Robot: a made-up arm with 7 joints. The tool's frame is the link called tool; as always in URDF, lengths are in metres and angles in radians.
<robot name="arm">
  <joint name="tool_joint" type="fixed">
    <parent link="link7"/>
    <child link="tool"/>
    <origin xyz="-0.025 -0.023 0.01" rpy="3.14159 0 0"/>
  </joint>
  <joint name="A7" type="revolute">
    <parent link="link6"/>
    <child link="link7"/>
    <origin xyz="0.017 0.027 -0.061" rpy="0 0 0"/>
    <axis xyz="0 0.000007 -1"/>
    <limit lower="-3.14" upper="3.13"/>
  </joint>
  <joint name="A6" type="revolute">
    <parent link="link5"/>
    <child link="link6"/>
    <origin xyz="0.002 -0.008 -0.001" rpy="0 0 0"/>
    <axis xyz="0 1 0.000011"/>
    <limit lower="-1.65" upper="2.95"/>
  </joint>
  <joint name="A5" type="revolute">
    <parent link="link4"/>
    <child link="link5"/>
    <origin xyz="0.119 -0.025 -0.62" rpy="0 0 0"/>
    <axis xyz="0 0.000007 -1"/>
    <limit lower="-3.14" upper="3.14"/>
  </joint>
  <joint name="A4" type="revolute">
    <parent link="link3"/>
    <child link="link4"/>
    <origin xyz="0.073 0.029 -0.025" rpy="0 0 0"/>
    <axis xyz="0 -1 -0.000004"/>
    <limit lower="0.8" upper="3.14"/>
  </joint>
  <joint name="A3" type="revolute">
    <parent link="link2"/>
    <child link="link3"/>
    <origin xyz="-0.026 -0.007 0.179" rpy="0 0 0"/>
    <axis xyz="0 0 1"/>
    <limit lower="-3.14" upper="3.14"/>
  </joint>
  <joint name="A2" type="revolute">
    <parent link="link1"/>
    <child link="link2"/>
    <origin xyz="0.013 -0.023 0.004" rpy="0 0 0"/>
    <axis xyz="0 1 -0.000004"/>
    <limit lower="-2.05" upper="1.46"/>
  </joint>
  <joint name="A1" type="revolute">
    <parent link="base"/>
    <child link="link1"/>
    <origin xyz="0.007 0.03 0.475" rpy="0 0 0"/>
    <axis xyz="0 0 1"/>
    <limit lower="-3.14" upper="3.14"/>
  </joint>
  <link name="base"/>
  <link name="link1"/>
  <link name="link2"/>
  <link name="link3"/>
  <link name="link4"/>
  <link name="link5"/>
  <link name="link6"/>
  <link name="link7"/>
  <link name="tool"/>
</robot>
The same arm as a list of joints. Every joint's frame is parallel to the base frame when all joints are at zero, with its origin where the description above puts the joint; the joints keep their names.
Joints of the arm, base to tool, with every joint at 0 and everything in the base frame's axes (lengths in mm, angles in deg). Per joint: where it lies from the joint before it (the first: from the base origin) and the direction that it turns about. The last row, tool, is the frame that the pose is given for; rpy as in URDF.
A1: xyz 7 30 475 axis 0 0 1
A2: xyz 13 -23 4 axis 0 1 0
A3: xyz -26 -7 179 axis 0 0 1
A4: xyz 73 29 -25 axis 0 -1 0
A5: xyz 119 -25 -620 axis 0 0 -1
A6: xyz 2 -8 -1 axis 0 1 0
A7: xyz 17 27 -61 axis 0 0 -1
tool: xyz -25 -23 10 rpy 180 0 0
Joint limits (deg, base to tool): -179.91..179.91 -117.46..83.65 -179.91..179.91 45.84..179.91 -179.91..179.91 -94.54..169.02 -179.91..179.34

